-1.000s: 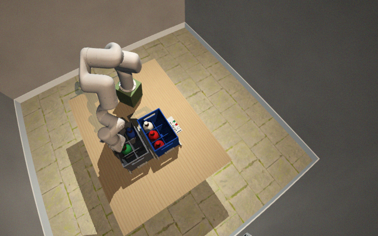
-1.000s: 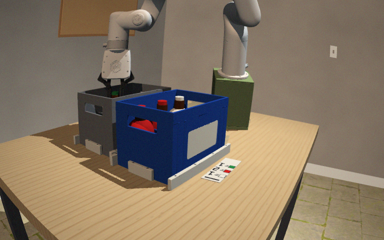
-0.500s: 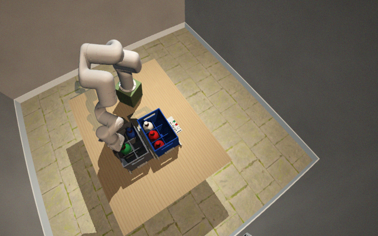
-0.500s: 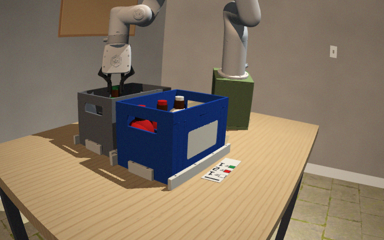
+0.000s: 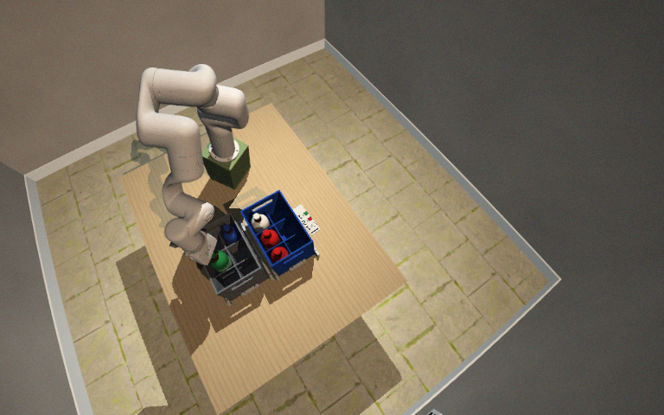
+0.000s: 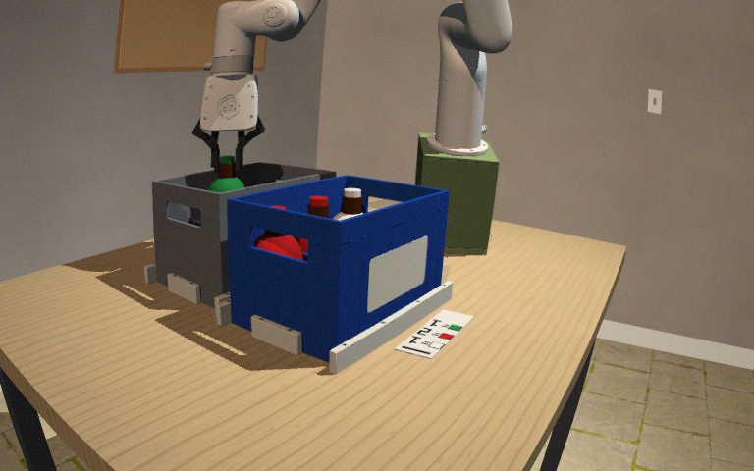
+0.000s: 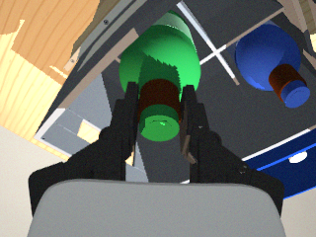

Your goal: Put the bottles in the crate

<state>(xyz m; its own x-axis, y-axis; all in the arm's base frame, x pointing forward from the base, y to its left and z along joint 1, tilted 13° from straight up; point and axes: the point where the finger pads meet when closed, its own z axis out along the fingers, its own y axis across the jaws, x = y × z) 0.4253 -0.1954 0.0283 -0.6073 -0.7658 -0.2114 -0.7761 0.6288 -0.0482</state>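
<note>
Right now my hand is 7 cm above the green-label bottle. The rest, counted from my hand: red bottle: 22 cm to the left, 11 cm below, 1 cm behind; then grey crate: 11 cm below, 4 cm to the left; then blue-label bottle: 11 cm below, 10 cm behind, 8 cm to the left.
</note>
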